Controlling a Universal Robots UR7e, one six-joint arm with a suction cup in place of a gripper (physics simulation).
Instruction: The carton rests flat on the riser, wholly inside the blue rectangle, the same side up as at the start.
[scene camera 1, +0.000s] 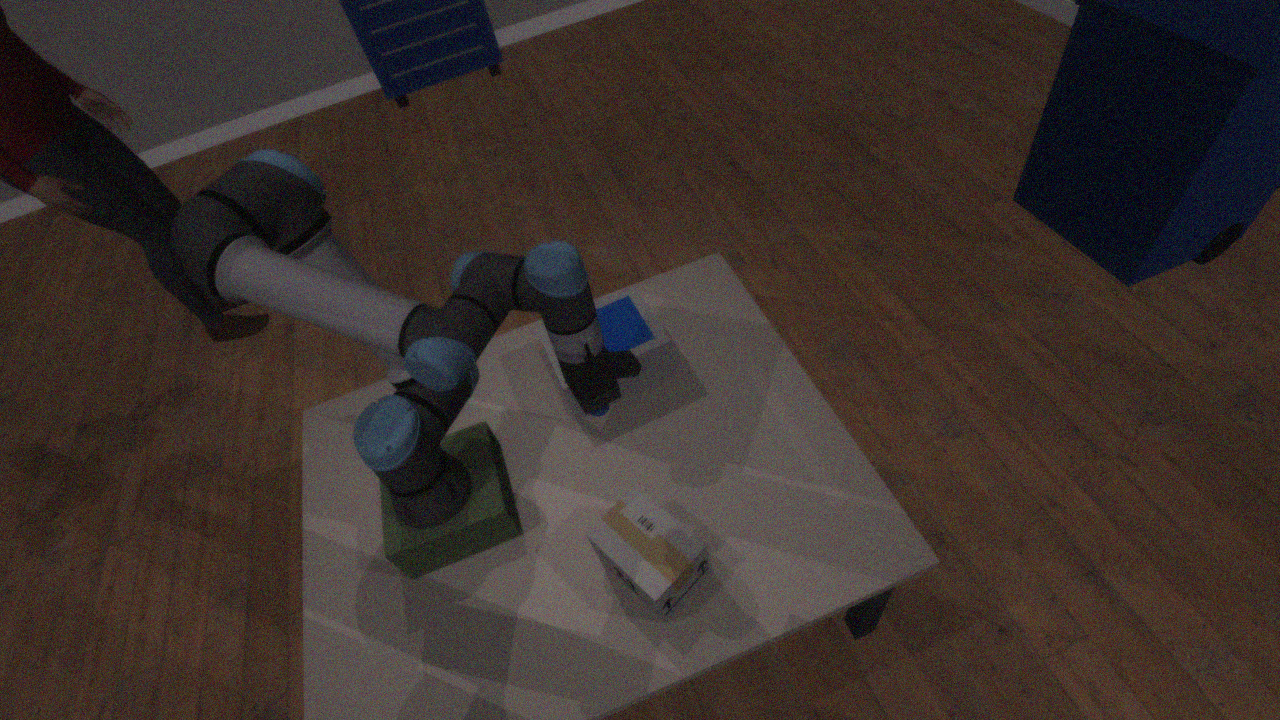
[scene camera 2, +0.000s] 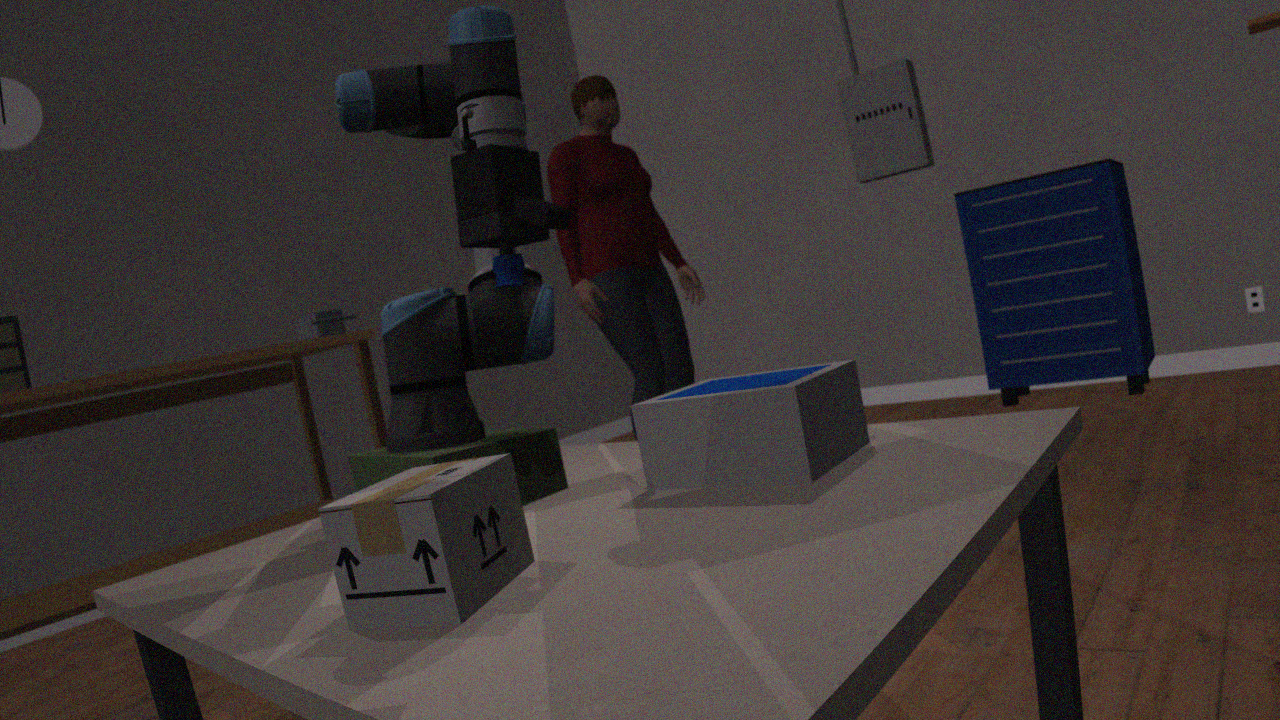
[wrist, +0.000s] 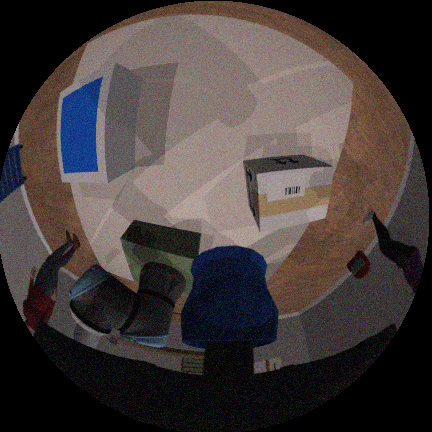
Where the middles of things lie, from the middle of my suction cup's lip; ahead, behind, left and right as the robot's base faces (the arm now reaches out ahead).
My suction cup is now 30 mm past the carton (wrist: 286, 190), 160 mm to the left of it and 250 mm above it. From my suction cup the other things lie so: riser (scene camera 2: 791, 426): 110 mm ahead, 310 mm to the left, 250 mm below.
